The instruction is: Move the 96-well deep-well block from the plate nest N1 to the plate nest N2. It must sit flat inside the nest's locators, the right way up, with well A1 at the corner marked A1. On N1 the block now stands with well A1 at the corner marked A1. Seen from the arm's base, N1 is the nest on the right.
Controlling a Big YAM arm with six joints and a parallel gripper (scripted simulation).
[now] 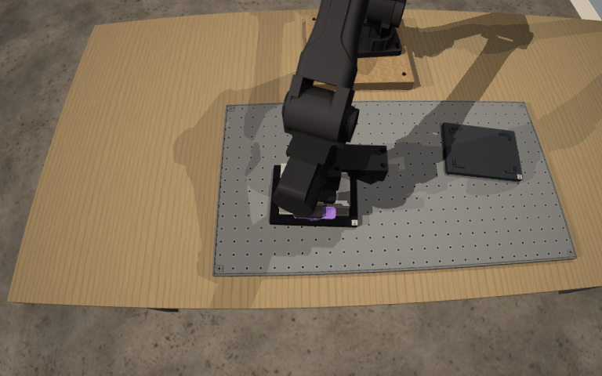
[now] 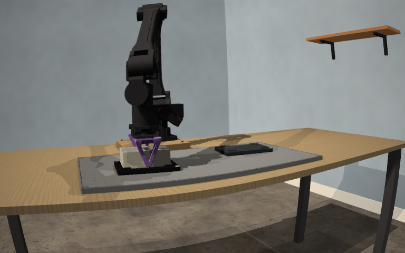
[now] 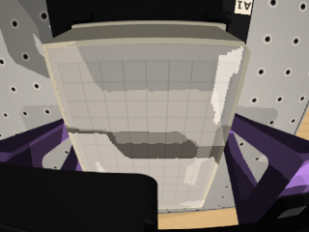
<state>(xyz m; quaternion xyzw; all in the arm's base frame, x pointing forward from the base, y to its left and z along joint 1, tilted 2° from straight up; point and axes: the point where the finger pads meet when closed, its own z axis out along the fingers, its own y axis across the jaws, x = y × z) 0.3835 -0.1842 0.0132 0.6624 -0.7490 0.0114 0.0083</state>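
Now: the cream 96-well deep-well block 10 mm above my hand. Round my hand: black nest N1: 20 mm below; then black plate nest N2: 70 mm behind, 360 mm to the left, 20 mm below.
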